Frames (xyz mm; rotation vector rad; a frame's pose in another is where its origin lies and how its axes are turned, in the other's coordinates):
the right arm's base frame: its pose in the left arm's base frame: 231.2 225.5 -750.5 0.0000 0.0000 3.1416
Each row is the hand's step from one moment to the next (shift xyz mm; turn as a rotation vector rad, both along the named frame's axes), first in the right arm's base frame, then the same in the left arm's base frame.
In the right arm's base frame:
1: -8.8 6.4 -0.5 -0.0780 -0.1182 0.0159
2: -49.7 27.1 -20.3 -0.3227 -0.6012 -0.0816
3: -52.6 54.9 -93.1 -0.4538 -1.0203 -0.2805
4: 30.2 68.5 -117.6 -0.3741 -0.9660 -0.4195
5: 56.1 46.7 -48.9 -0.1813 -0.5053 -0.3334
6: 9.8 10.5 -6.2 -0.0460 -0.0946 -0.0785
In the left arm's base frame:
1: 8.8 -6.4 -0.5 0.0780 0.1182 0.0159
2: 49.7 -27.1 -20.3 0.3227 0.6012 -0.0816
3: 52.6 -54.9 -93.1 0.4538 1.0203 -0.2805
4: -30.2 -68.5 -117.6 0.3741 0.9660 -0.4195
5: -56.1 -46.7 -48.9 0.1813 0.5053 -0.3334
6: -9.8 -10.5 -6.2 0.0460 0.0946 -0.0785

